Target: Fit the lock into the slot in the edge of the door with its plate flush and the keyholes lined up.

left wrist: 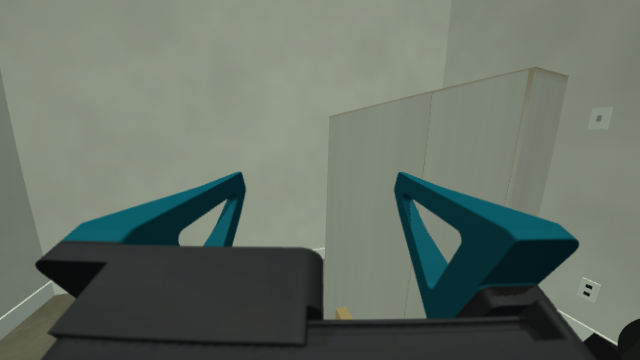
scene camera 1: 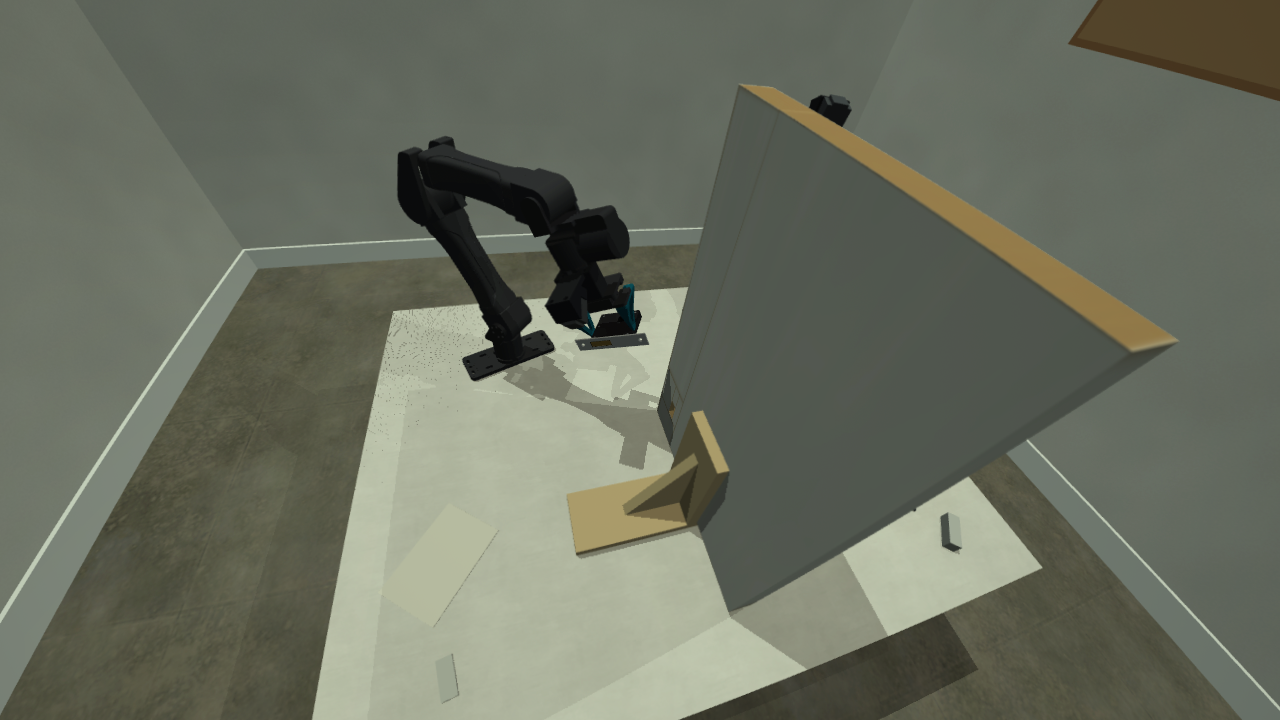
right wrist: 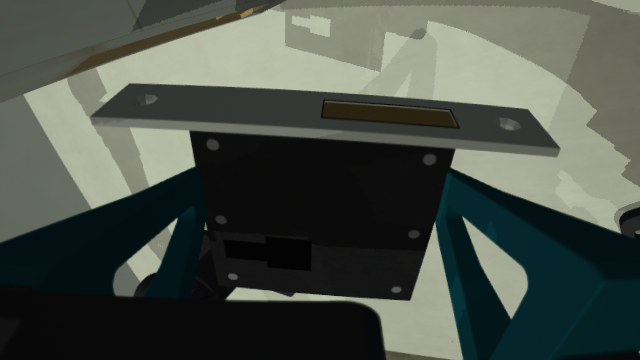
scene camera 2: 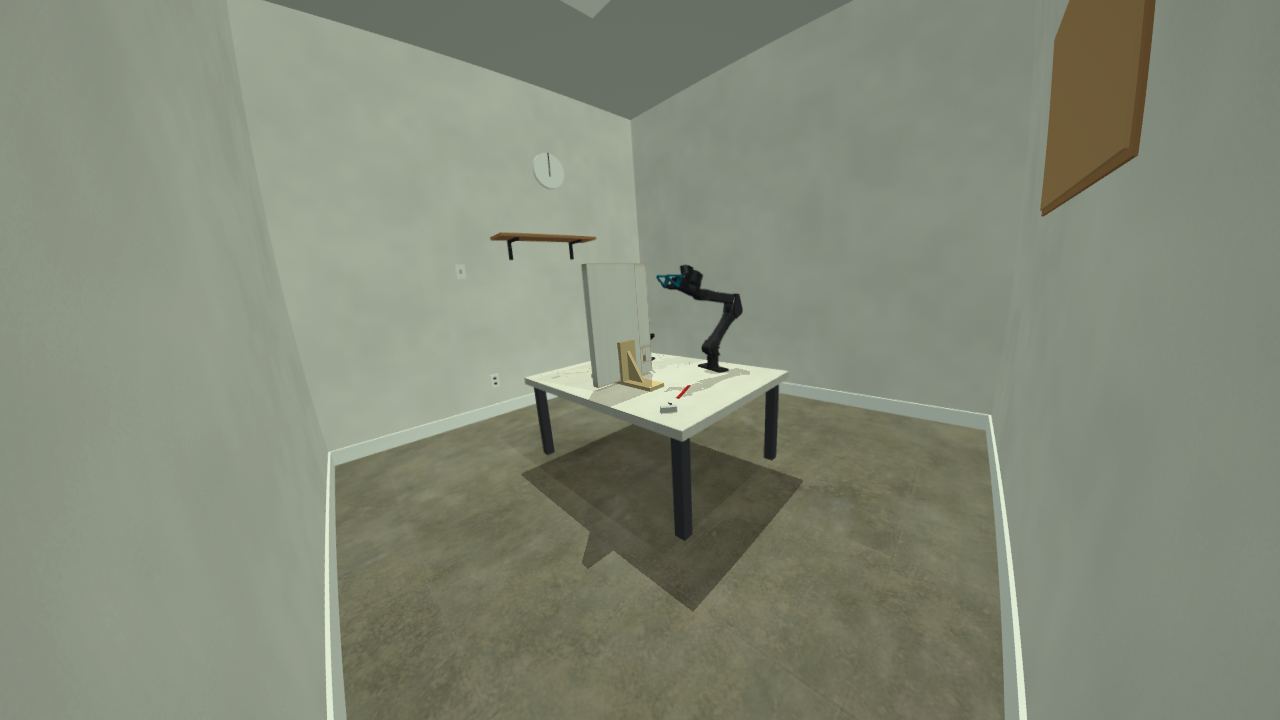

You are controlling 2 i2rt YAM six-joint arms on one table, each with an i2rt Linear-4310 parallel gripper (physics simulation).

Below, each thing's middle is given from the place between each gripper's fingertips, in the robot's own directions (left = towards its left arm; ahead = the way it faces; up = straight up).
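Lock [scene camera 1: 611,331], 10 mm right of my right hand. From my right hand: grey door [scene camera 1: 860,340], 120 mm above, 90 mm to the left, 270 mm ahead; tan wooden bracket [scene camera 1: 612,515], 90 mm below, 90 mm to the left, 270 mm ahead.
My left hand: 150 mm short of the grey door, 160 mm left of it, 220 mm above it. From my left hand: lock, 130 mm behind, 250 mm to the right, 340 mm below; tan wooden bracket, 150 mm ahead, 160 mm to the right, 430 mm below.
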